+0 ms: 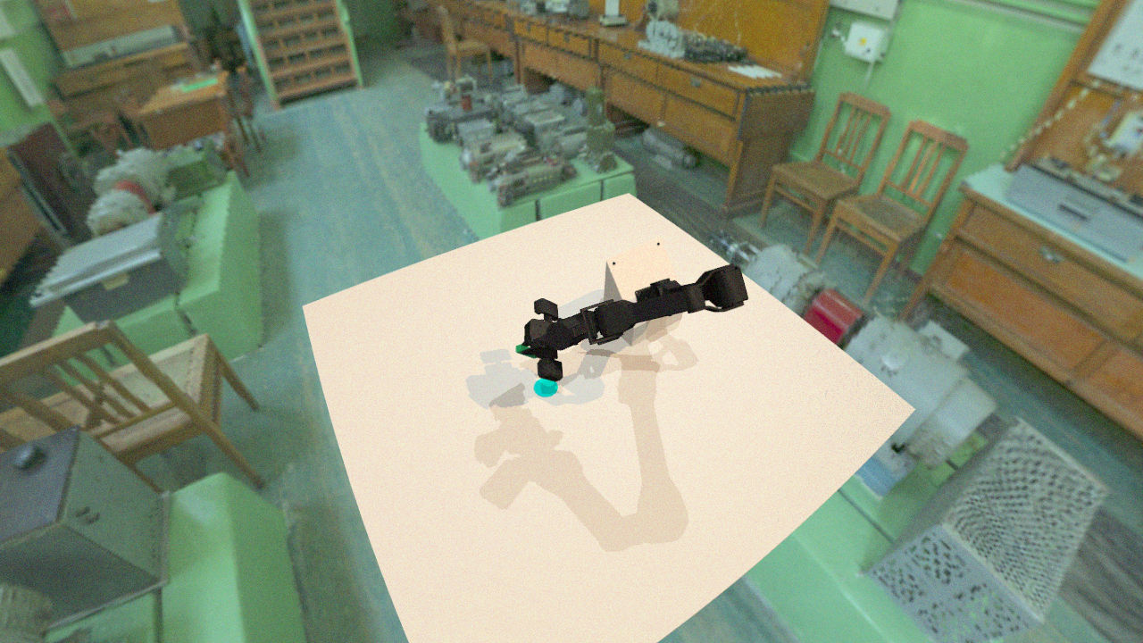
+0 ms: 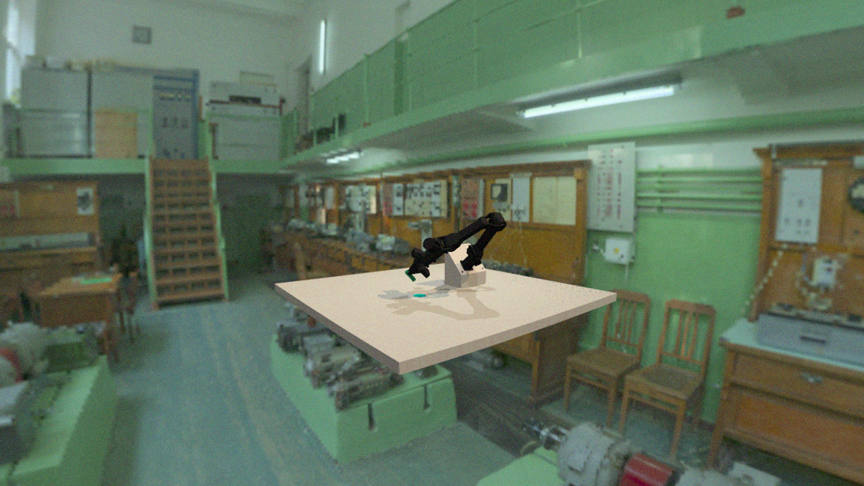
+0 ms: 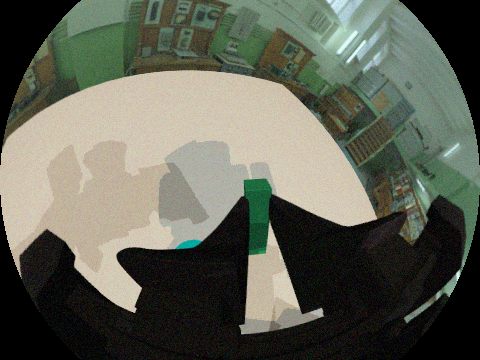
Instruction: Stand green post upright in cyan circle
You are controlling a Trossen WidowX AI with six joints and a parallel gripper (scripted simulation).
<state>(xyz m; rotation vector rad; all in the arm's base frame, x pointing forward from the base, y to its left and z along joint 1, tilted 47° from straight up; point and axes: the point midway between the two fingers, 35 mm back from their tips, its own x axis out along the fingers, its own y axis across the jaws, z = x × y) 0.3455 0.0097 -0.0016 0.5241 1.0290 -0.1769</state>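
My gripper tip is 3 cm past the cyan circle, 5 cm to the right of it and 10 cm above it. The rest, counted from my gripper tip: small green post 1 cm behind, 1 cm below.
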